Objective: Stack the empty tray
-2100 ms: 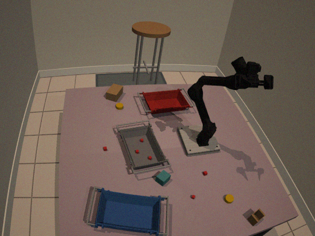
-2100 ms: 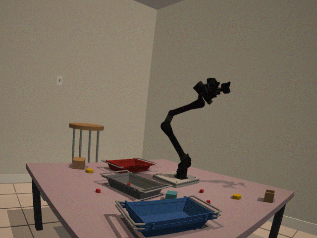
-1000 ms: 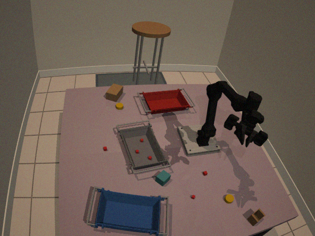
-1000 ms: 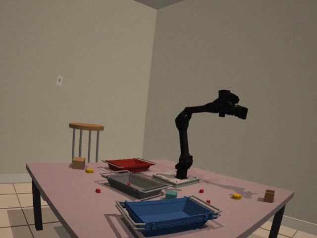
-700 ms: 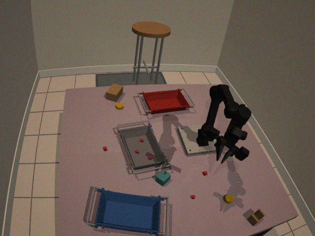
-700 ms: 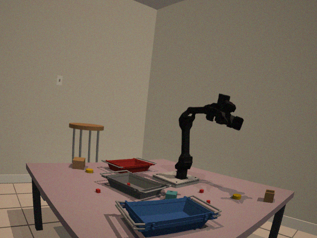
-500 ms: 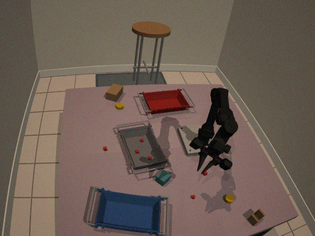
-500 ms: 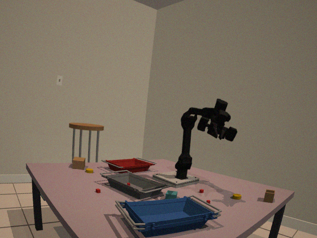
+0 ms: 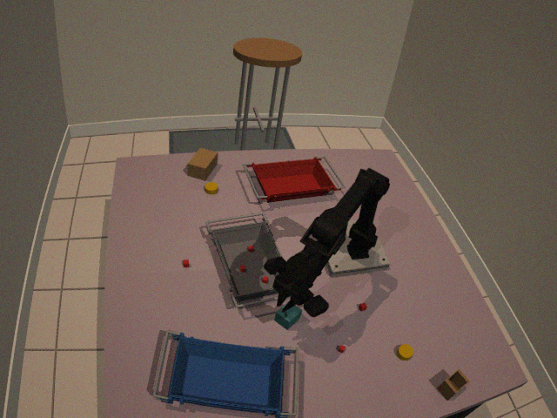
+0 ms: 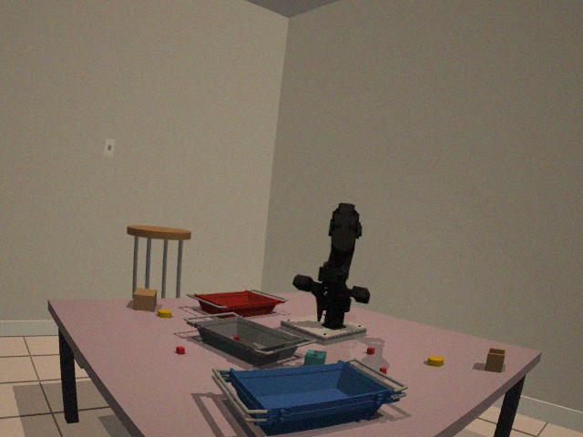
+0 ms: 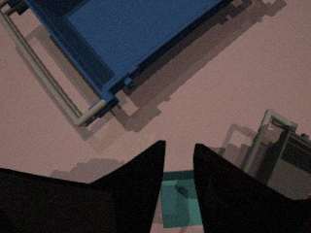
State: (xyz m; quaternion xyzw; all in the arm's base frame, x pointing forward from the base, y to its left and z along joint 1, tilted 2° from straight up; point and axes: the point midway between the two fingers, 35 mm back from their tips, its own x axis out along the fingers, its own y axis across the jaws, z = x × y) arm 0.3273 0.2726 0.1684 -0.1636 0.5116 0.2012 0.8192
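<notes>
Right now the teal cube is 50 mm behind my gripper tip, 60 mm to the right of it and 130 mm below it. The rest, counted from my gripper tip: small brown box 490 mm behind, 290 mm to the left, 140 mm below; then red tray 200 mm behind, 660 mm to the right, 110 mm below; then tan box 140 mm ahead, 790 mm to the right, 130 mm below.
</notes>
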